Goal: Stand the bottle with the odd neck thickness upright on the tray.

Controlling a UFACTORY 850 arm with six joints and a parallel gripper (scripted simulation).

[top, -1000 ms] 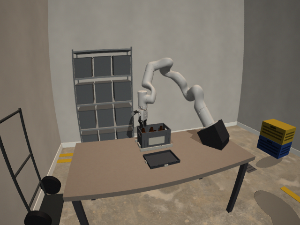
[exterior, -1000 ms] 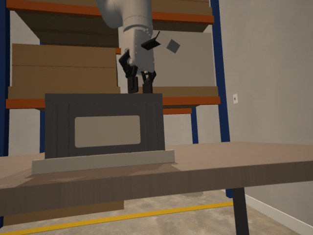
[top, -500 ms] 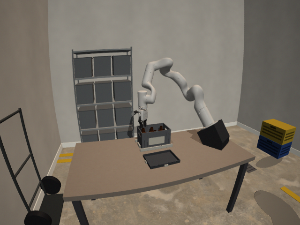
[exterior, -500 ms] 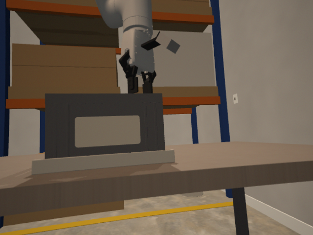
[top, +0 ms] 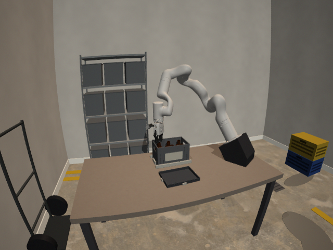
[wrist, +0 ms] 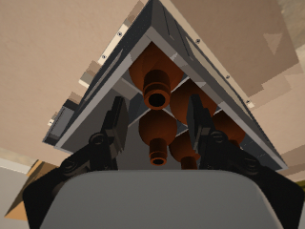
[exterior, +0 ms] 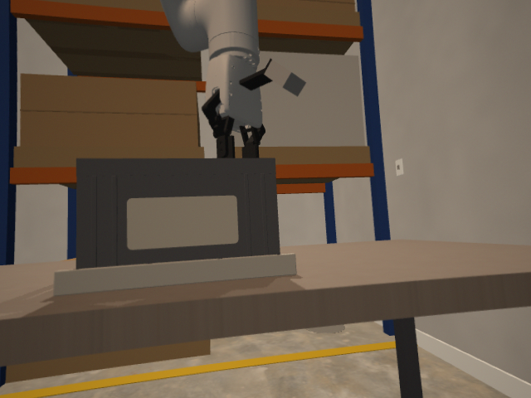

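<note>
My hand is 110 mm above the dark grey crate, 70 mm past it and 60 mm to the right of it. Also, from my hand: black tray: 330 mm to the left, 180 mm below, 20 mm ahead; bottle: 170 mm behind, 100 mm below, 50 mm to the left.
</note>
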